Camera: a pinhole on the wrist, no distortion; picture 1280 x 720 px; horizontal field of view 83.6 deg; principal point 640.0 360.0 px. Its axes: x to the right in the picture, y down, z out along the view. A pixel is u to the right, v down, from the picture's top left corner.
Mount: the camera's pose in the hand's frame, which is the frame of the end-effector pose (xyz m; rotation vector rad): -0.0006 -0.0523 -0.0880 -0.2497 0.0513 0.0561
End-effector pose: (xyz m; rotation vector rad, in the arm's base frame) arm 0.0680 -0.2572 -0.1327 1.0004 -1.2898 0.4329
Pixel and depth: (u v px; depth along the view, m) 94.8 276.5 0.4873
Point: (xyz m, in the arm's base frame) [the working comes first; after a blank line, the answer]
In the camera's frame: -0.3712 -0.0568 0.4873

-0.2702 -0.5109 -0.4739
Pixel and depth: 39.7 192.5 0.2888
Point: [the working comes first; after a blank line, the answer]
In the camera's frame: -0.2422 -0.0676 0.2888

-0.0806 -0.4107 -0.3730
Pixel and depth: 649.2 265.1 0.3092
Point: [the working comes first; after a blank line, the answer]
In the camera's frame: 0.0040 -0.0410 0.3092

-0.0454 -0.4485 -0.1300
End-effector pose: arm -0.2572 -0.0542 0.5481 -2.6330 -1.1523 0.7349
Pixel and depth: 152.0 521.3 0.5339
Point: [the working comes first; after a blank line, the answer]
In the camera's frame: -0.3640 0.1203 0.5339

-0.5555 -0.4449 0.2520
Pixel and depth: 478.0 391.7 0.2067
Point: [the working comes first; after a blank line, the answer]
In the camera's frame: -0.0468 0.0092 0.2067

-0.3327 -0.0903 0.4634
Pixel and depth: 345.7 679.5 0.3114
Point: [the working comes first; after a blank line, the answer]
In the camera's frame: -0.1280 0.1390 0.3114

-0.3244 -0.2556 0.3796
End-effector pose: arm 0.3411 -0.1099 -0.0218 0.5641 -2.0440 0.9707
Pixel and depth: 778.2 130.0 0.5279
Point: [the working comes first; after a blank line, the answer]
In the camera's frame: 0.1019 -0.1696 0.5279

0.1015 -0.5295 -0.0601
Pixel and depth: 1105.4 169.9 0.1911
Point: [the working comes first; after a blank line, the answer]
In the camera's frame: 0.1242 -0.0508 0.1911

0.2455 -0.2276 0.0672
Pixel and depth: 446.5 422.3 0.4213
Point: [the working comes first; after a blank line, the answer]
In the camera's frame: -0.1139 0.0367 0.4213

0.1975 -0.3055 -0.2629
